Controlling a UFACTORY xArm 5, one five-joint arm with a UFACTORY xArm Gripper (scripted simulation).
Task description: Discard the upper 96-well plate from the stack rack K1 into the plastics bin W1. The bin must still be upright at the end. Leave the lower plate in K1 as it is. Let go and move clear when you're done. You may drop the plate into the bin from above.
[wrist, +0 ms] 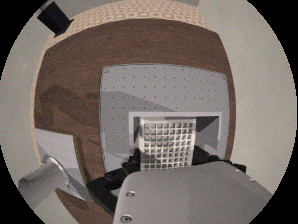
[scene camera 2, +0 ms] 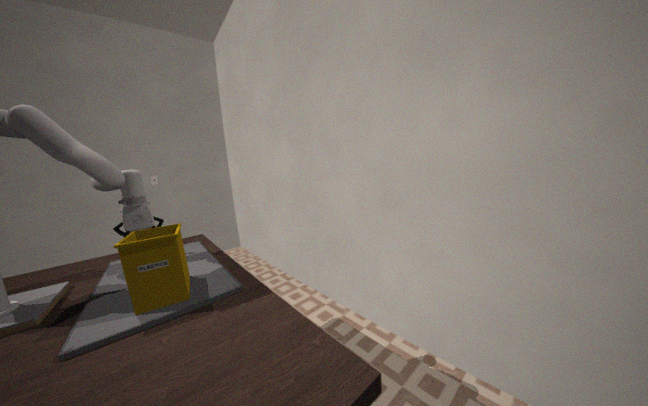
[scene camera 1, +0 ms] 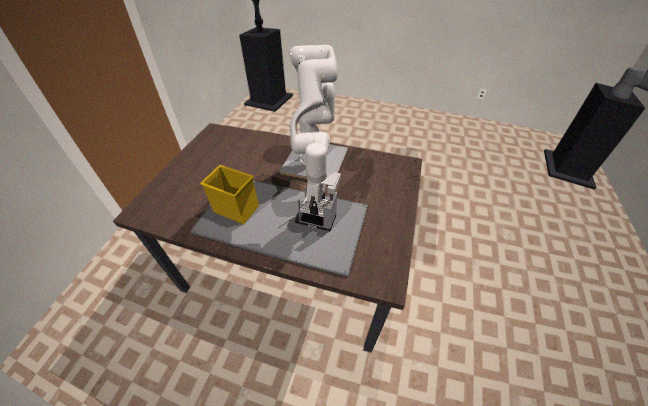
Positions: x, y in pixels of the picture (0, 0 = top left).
yellow plastics bin: scene camera 2 154, 268; scene camera 1 239, 207
